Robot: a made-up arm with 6 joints. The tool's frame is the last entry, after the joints.
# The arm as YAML. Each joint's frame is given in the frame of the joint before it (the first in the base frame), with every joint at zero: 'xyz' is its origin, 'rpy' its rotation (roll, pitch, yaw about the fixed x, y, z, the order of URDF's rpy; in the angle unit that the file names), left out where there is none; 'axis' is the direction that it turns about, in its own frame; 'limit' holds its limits. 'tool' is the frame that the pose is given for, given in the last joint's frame.
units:
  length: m
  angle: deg
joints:
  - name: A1
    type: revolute
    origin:
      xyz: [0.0, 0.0, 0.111]
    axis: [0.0, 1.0, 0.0]
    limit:
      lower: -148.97
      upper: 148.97
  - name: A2
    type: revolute
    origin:
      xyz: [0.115, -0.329, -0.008]
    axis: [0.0, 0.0, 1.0]
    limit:
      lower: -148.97
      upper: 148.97
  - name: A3
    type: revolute
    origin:
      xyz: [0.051, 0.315, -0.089]
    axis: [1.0, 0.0, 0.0]
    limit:
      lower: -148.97
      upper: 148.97
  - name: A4
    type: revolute
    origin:
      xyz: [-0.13, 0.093, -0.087]
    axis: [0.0, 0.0, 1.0]
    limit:
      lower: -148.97
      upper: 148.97
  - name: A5
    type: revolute
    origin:
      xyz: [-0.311, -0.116, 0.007]
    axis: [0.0, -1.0, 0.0]
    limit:
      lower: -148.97
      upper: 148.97
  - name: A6
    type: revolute
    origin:
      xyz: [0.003, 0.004, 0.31]
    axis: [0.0, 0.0, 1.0]
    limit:
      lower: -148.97
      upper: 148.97
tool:
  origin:
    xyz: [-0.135, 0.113, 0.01]
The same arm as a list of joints. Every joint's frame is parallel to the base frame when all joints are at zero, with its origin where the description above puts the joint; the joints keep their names.
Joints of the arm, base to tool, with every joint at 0 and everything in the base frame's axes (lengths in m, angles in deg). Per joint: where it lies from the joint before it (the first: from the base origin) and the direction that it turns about. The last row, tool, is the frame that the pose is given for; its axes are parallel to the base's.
A1: axis +y xyz 0 0 0.111
A2: axis +z xyz 0.115 -0.329 -0.008
A3: axis +x xyz 0.051 0.315 -0.089
A4: axis +z xyz -0.13 0.093 -0.087
A5: axis -y xyz -0.311 -0.116 0.007
A6: axis +z xyz 0.003 0.004 0.31
tool: xyz -0.135 0.113 0.01
Joint limits (deg, base to tool): -148.97..148.97 -148.97..148.97 -148.97..148.97 -148.97..148.97 -148.97..148.97 -148.97..148.97

